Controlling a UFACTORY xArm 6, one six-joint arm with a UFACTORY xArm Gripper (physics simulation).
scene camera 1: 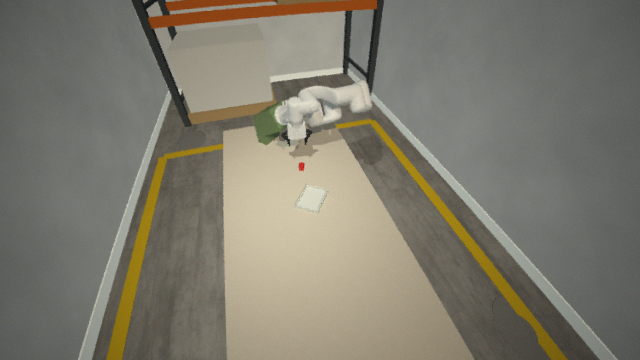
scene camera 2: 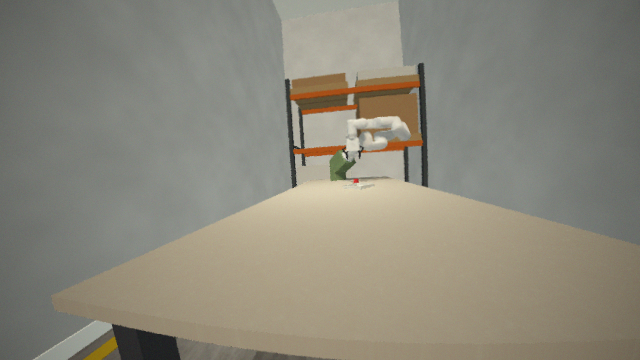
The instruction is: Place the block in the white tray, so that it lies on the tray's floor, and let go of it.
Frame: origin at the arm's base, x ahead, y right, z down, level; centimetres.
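Seen in the pictures: gripper, fingertip midpoint: (scene camera 1: 297, 143) (scene camera 2: 353, 158); arm's base, link origin: (scene camera 1: 282, 115).
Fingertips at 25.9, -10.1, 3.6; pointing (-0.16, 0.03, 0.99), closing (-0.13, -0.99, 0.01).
Observation:
Pixels of each thing's middle, then the offset from my fingertips to it, as dx, dy, dz. Level surfaces: height alone.
- small red block, body centre: (scene camera 1: 301, 166) (scene camera 2: 356, 181) -0.4, -1.2, +17.7
- white tray, body centre: (scene camera 1: 312, 198) (scene camera 2: 358, 185) +25.5, -7.3, +18.4
- table, surface height: dz +19.4
A small red block (scene camera 1: 301, 166) (scene camera 2: 356, 181) stands on the beige table top, between the gripper and the tray, apart from both. The white tray (scene camera 1: 312, 198) (scene camera 2: 360, 186) is a shallow rectangle with a low rim, lying a little nearer to scene camera 1 than the block. In the scene camera 2 view the tray is seen nearly edge-on in front of the block. My gripper (scene camera 1: 298, 143) (scene camera 2: 353, 156) is open and empty. It hangs above the far part of the table, behind the block, with its black fingers spread and pointing down.
A green angular object (scene camera 1: 267, 124) (scene camera 2: 338, 167) stands at the far end of the table (scene camera 1: 270, 280) (scene camera 2: 345, 260), close beside the gripper on the left. Behind the table is a tall rack (scene camera 1: 262, 14) (scene camera 2: 424, 125) with orange beams and large boxes. Grey walls flank both sides.

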